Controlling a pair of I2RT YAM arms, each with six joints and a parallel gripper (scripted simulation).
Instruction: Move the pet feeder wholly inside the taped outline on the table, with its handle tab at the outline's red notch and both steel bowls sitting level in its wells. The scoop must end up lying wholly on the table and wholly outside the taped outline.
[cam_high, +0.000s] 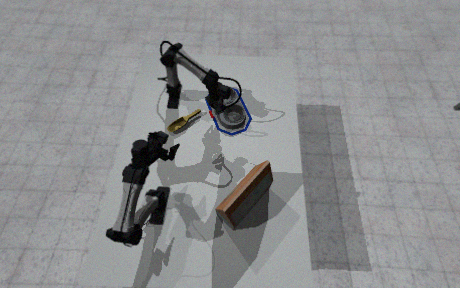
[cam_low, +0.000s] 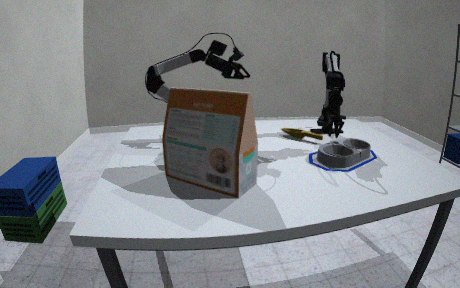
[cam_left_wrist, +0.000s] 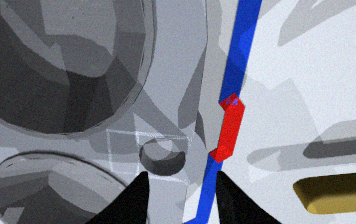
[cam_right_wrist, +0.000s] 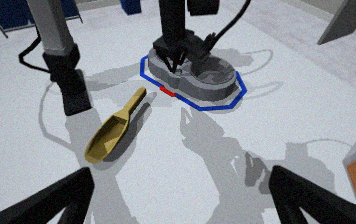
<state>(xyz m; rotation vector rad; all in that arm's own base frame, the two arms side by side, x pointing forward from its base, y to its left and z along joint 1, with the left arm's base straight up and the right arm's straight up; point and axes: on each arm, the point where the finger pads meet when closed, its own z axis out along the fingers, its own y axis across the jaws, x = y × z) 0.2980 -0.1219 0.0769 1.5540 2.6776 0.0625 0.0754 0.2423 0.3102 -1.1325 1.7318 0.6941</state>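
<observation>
Now: the grey pet feeder 70 mm ahead of my left hand, 60 mm below it and 30 mm to the left of it. The rest, counted from my left hand: yellow scoop (220 mm behind, 90 mm to the right, 60 mm below); blue taped outline (80 mm below, 70 mm ahead, 30 mm to the left); food bag (570 mm to the right, 160 mm ahead, 70 mm above).
</observation>
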